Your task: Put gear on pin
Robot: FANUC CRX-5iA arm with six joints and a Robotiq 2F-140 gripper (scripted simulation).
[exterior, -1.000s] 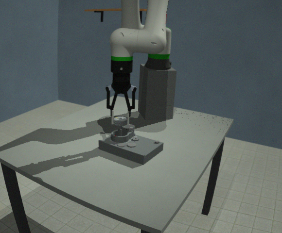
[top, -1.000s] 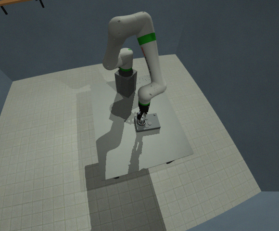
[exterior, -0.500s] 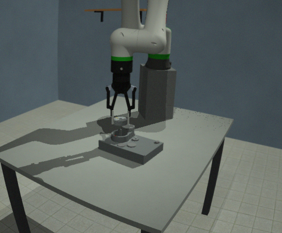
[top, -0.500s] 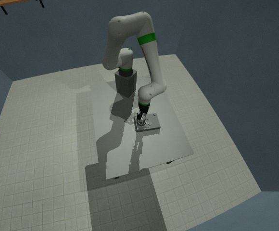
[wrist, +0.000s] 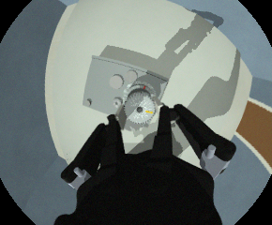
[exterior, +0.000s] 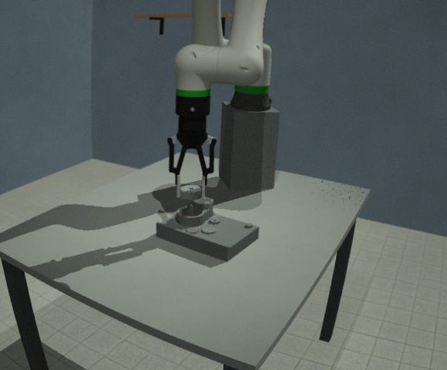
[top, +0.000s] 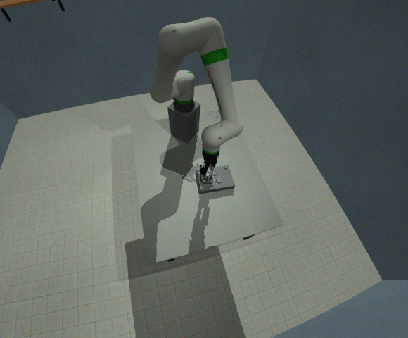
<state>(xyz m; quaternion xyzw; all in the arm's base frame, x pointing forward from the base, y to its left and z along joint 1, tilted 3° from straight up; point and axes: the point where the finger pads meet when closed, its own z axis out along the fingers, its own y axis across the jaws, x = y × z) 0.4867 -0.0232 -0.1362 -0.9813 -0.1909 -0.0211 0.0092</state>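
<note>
My hand is 2 cm above the gear.
</note>
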